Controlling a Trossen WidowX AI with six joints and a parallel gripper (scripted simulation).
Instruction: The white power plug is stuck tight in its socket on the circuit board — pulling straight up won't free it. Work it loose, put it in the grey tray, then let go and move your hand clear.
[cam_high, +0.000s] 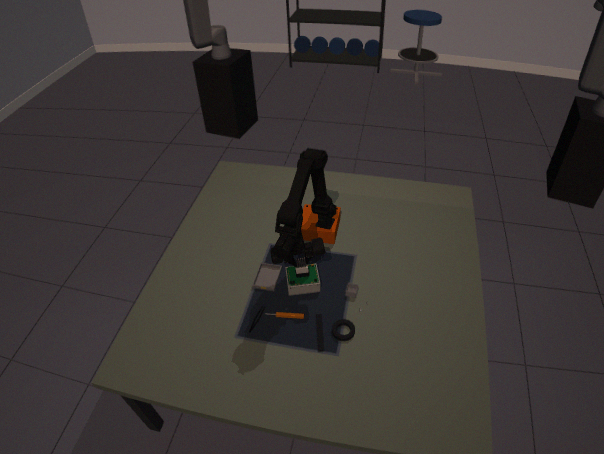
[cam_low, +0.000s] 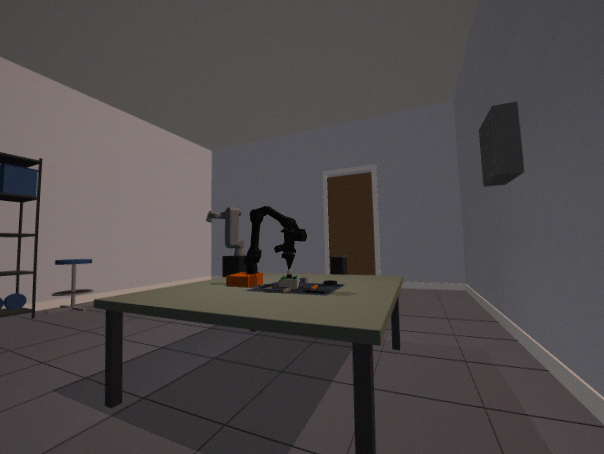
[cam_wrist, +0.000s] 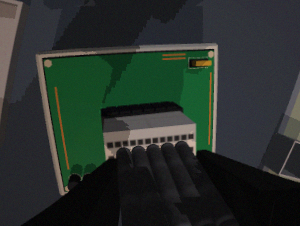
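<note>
Now: gripper tip 10 mm above the white power plug. Round my gripper tip: grey tray (20 mm ahead, 140 mm to the right, 110 mm below); then dark mat (50 mm ahead, 10 mm to the left, 110 mm below); then black bar (180 mm ahead, 140 mm to the left, 110 mm below).
</note>
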